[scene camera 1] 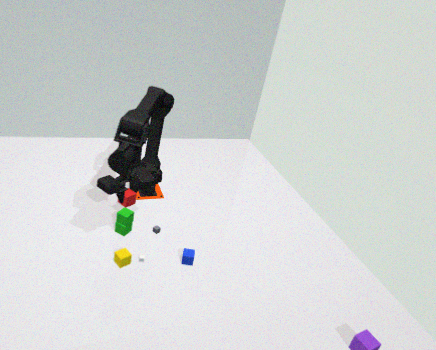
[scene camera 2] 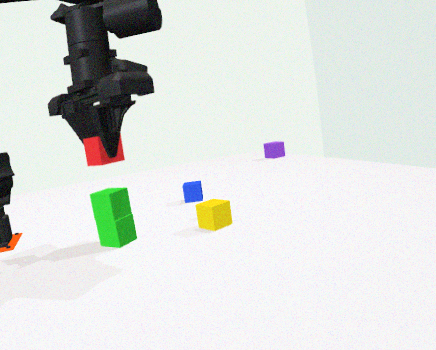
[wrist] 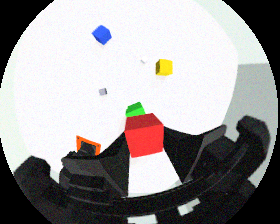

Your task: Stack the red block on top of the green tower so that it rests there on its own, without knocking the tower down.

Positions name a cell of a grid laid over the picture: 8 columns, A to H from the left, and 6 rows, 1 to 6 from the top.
Labels:
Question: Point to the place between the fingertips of my gripper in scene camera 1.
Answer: C4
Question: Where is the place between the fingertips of my gripper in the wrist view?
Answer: E4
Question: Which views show my gripper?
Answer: Scene camera 1, scene camera 2 and the wrist view: all of them.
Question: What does my gripper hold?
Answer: A red block.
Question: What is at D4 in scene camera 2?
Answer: A yellow block.

